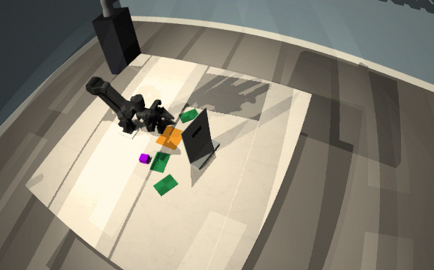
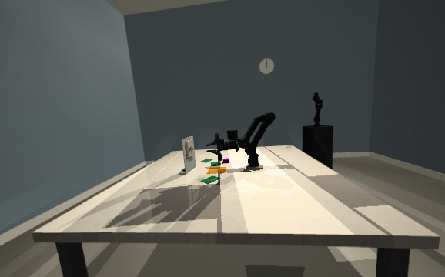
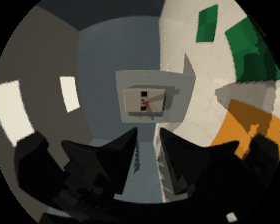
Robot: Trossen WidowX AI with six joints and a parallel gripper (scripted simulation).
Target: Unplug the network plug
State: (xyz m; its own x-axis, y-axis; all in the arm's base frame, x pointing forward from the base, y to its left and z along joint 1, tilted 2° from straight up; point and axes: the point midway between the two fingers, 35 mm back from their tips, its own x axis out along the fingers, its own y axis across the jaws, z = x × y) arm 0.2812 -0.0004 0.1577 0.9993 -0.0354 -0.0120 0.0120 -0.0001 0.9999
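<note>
Now: gripper tip 11 cm short of the red plug and 3 cm to the left of it. Round my gripper tip: orange marked square: 6 cm behind, 1 cm to the left, 15 cm below; upright grey panel: 13 cm ahead, 4 cm to the right, 5 cm below.
</note>
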